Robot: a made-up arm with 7 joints.
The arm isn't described. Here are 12 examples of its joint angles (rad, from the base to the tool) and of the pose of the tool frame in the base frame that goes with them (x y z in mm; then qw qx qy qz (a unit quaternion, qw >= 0)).
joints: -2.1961 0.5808 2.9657 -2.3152 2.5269 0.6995 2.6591
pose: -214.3 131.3 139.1 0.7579 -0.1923 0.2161 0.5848
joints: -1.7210 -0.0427 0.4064 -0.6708 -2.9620 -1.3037 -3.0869
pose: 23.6 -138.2 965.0 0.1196 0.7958 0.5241 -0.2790
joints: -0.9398 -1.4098 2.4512 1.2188 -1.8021 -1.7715 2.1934
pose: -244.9 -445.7 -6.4 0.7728 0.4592 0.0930 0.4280
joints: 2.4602 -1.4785 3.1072 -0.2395 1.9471 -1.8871 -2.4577
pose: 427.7 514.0 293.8 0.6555 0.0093 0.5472 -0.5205
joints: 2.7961 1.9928 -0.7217 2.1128 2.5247 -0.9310 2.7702
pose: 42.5 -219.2 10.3 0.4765 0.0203 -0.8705 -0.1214
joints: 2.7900 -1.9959 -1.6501 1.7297 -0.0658 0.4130 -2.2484
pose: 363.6 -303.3 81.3 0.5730 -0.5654 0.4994 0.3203
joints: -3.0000 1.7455 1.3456 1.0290 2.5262 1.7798 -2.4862
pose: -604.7 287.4 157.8 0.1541 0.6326 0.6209 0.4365
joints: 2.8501 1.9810 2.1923 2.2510 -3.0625 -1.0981 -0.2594
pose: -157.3 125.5 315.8 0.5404 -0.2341 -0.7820 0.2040
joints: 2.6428 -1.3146 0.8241 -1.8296 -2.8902 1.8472 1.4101
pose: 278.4 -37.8 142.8 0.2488 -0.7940 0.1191 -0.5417
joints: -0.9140 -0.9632 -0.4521 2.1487 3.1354 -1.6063 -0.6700
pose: -46.3 29.3 410.4 0.9337 0.0108 -0.2298 0.2743
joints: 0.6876 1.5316 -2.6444 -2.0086 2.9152 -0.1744 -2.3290
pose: 60.5 -314.8 -139.7 0.9551 -0.1440 0.2454 -0.0824
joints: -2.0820 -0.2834 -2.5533 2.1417 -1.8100 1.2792 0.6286
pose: 138.3 -358.3 357.9 0.6810 -0.5085 -0.3793 0.3656
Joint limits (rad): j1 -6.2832..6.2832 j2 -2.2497..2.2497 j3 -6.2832..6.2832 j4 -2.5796..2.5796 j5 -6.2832..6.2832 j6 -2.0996..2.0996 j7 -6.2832..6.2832
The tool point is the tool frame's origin. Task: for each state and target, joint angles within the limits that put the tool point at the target. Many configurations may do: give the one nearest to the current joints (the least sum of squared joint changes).
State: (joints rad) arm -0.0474 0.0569 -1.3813 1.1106 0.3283 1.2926 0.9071
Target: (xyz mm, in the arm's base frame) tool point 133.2 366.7 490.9
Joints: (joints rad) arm -0.1936 0.2681 -1.3739 1.4265 0.2981 1.2617 0.9071
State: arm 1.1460 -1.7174 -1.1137 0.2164 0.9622 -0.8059 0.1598
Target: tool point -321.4 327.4 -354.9
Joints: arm 1.0337 -2.2400 -1.0560 -0.2564 0.9147 -1.3174 0.1598
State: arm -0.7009 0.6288 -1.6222 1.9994 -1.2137 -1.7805 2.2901
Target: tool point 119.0 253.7 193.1
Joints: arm -0.6105 0.8733 -1.4518 2.5437 -1.4864 -1.6872 2.2901
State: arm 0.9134 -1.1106 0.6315 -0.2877 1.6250 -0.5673 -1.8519
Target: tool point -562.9 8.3 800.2
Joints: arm 0.1330 -0.9576 0.8301 0.3155 1.7600 -0.6475 -1.8519
